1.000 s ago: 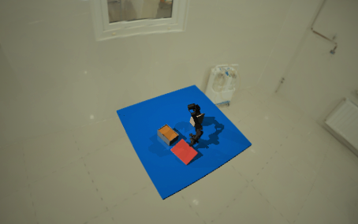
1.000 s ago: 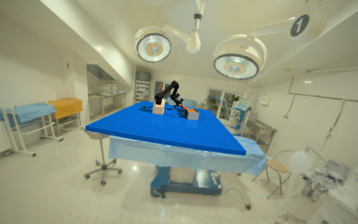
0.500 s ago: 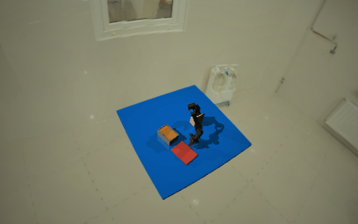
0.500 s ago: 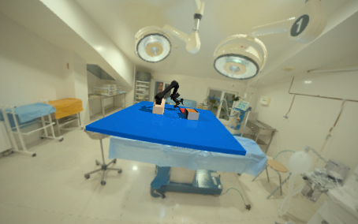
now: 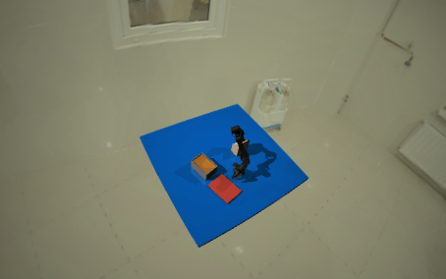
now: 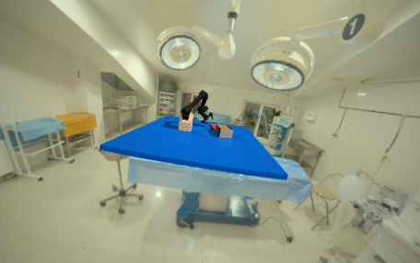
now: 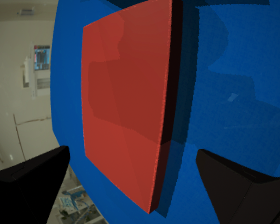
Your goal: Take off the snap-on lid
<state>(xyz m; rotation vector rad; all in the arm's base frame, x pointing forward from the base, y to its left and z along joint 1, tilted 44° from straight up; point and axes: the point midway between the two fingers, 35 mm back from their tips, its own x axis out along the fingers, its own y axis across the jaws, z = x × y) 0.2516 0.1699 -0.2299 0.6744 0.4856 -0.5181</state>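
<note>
Now: gripper tip 10 cm short of the lid, 5 cm above it and 2 cm to the right of it. From my gripper tip the other things lie so: storage box (25 cm to the right, 16 cm ahead, 1 cm below).
</note>
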